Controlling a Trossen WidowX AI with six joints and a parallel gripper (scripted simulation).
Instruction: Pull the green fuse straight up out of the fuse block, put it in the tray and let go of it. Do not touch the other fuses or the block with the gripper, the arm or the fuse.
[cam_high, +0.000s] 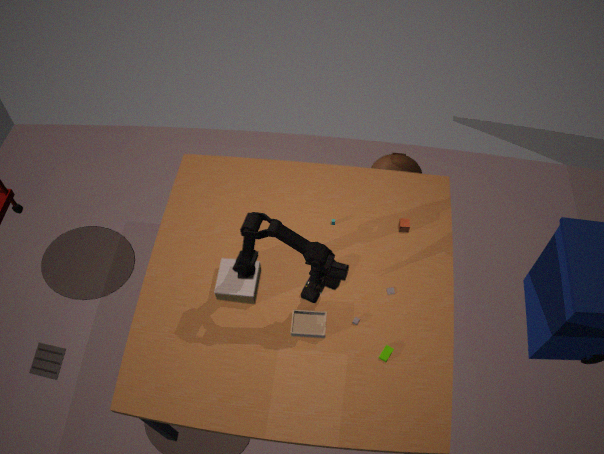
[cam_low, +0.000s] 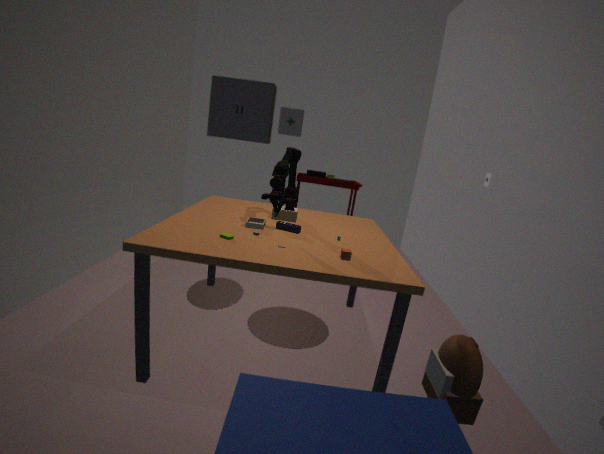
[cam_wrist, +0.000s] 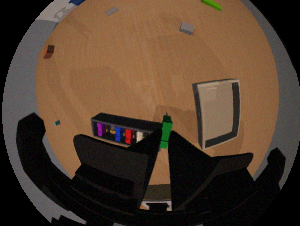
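Right now the tray is 3 cm behind my gripper tip, 11 cm to the right of it and 9 cm below it. Round my gripper tip: orange cube (36 cm ahead, 36 cm to the left, 7 cm below); green fuse (1 cm below).
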